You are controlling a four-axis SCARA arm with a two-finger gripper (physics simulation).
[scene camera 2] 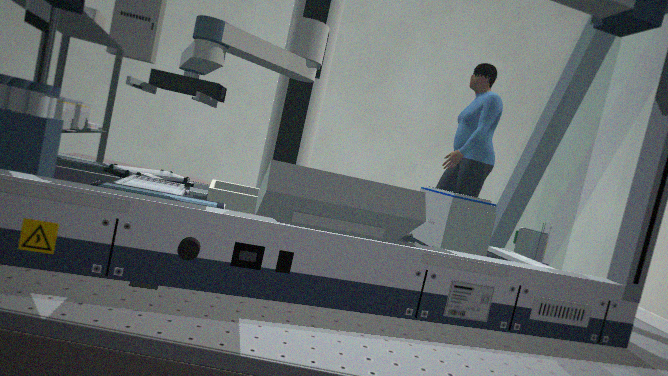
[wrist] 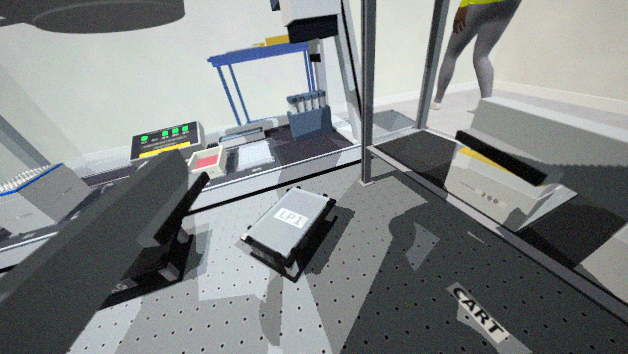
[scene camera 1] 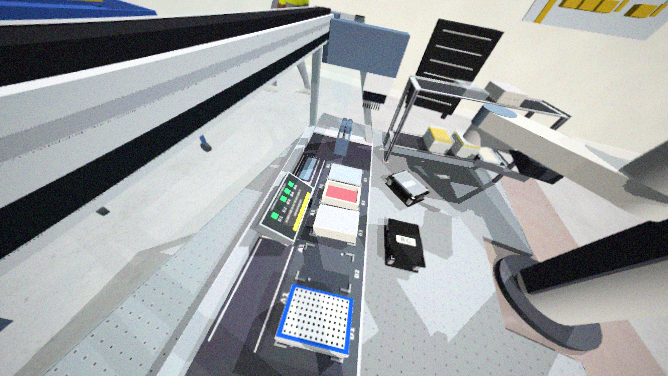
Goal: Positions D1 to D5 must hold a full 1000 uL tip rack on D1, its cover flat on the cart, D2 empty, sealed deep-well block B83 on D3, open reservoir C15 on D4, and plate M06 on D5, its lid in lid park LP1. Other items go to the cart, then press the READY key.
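Places are measured from the arm's base along level axes (x ahead, y left, z up), in millimetres.
Where they show: gripper, fingertip midpoint: (scene camera 2: 163,88) (wrist: 329,140) (scene camera 1: 472,149); arm's base, link origin: (scene camera 1: 539,296).
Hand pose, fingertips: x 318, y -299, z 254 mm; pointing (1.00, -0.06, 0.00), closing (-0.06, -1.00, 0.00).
Each offset is from my fingertips to the top centre of the thing. "spot": to the spot under its first point.
My gripper (wrist: 329,140) (scene camera 2: 173,92) is open and empty, high beside the cart (scene camera 1: 399,117) (wrist: 367,100). A blue-rimmed tip rack @(dx +306, dy +639, dz -87 mm) (scene camera 1: 316,319) (wrist: 60,192) sits on D1, its top uncovered. D2 is bare in scene camera 1. A white block @(dx +348, dy +394, dz -137 mm) (scene camera 1: 336,223) sits on D3; my finger hides it in the wrist view. A reservoir @(dx +373, dy +273, dz -153 mm) (scene camera 1: 342,194) (wrist: 207,162) with red liquid stands open on D4. A pale plate @(dx +395, dy +151, dz -170 mm) (scene camera 1: 346,174) (wrist: 255,154) is on D5. A clear lid @(dx +138, dy +58, dz -184 mm) (scene camera 1: 410,184) (wrist: 285,220) rests on LP1. The panel @(spot: dx +490, dy +434, dz -114 mm) (scene camera 1: 287,205) (wrist: 167,141) shows several green lamps; D2's is dark.
The cart's lower shelf holds two tip boxes, one yellow-topped @(dx +58, dy -238, dz -81 mm) (scene camera 1: 440,139) and another @(dx -68, dy -268, dz -77 mm) (scene camera 1: 465,145) beside it. A grey box @(dx -68, dy -268, dz +150 mm) (scene camera 1: 506,92) stands on the upper shelf. The black RG stand (scene camera 1: 405,243) is beside LP1. A blue tube rack @(spot: dx +459, dy +34, dz -108 mm) (scene camera 1: 343,140) (wrist: 310,122) stands beyond D5.
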